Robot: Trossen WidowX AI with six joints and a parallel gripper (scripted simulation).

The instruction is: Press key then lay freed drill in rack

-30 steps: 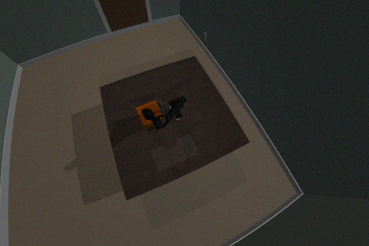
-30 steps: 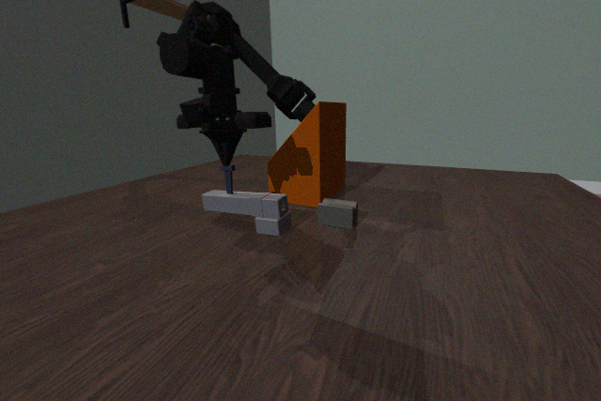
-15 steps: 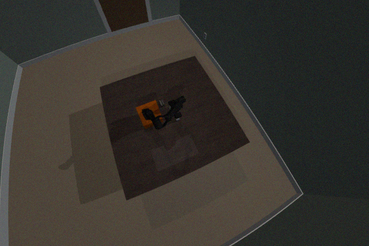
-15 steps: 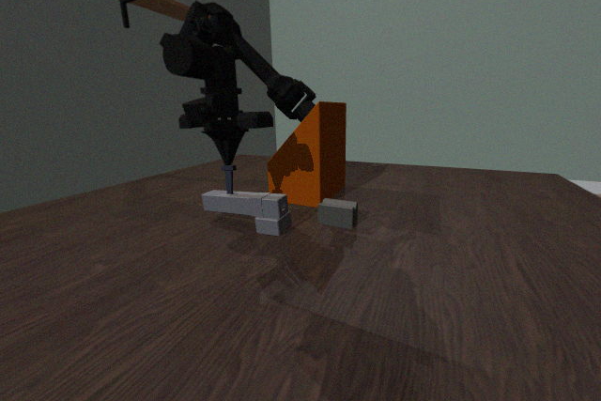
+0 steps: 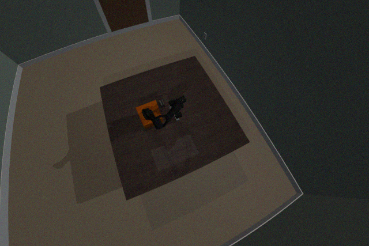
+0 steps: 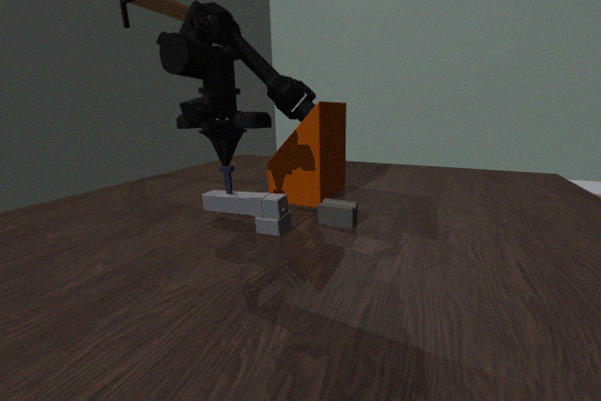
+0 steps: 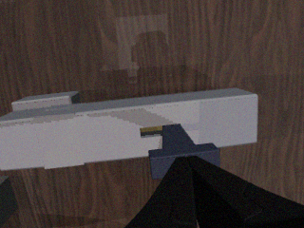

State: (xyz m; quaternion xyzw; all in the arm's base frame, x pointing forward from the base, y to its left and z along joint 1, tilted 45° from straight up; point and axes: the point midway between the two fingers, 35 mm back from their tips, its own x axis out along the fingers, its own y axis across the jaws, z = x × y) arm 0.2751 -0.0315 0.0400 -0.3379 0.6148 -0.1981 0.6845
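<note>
My gripper tip is 3 cm above the dark key. Round my gripper tip: rack 19 cm to the left, 11 cm behind, 10 cm below; then drill 7 cm below, 6 cm to the left, 1 cm behind; then grey housing 8 cm below, 4 cm to the left, 1 cm behind.
</note>
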